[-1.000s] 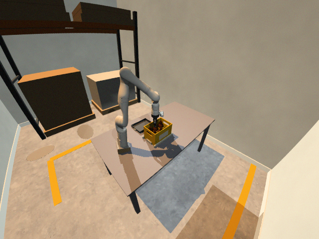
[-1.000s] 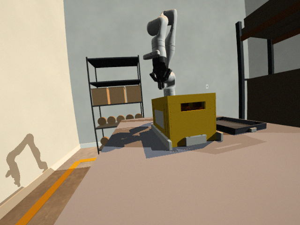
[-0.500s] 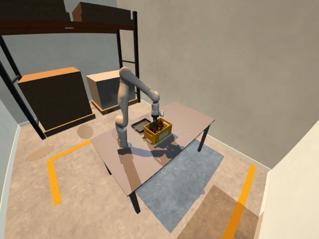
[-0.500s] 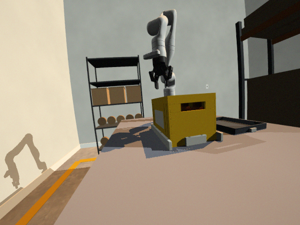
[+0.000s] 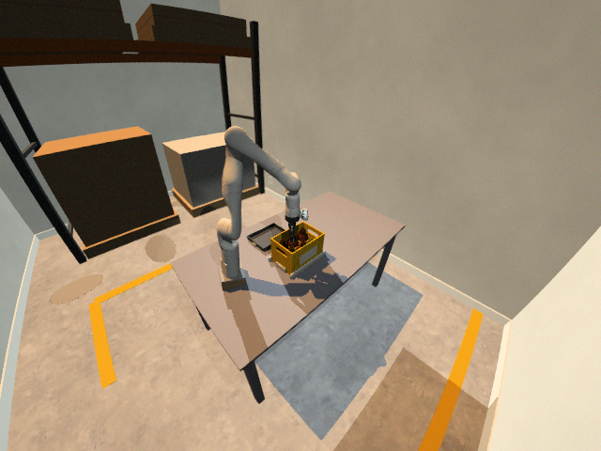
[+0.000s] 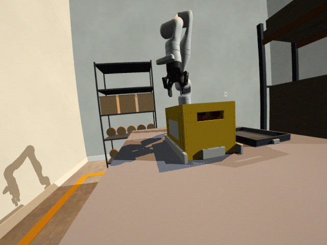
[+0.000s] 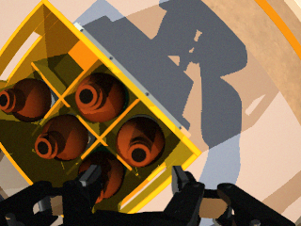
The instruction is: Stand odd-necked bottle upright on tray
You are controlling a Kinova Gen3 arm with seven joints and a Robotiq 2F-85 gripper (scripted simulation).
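Now: the brown bottle 16 cm below my hand. The rest, counted from my hand: dark tray: 33 cm to the left, 23 cm below, 9 cm ahead; yellow crate: 16 cm below, 9 cm ahead, 4 cm to the left.
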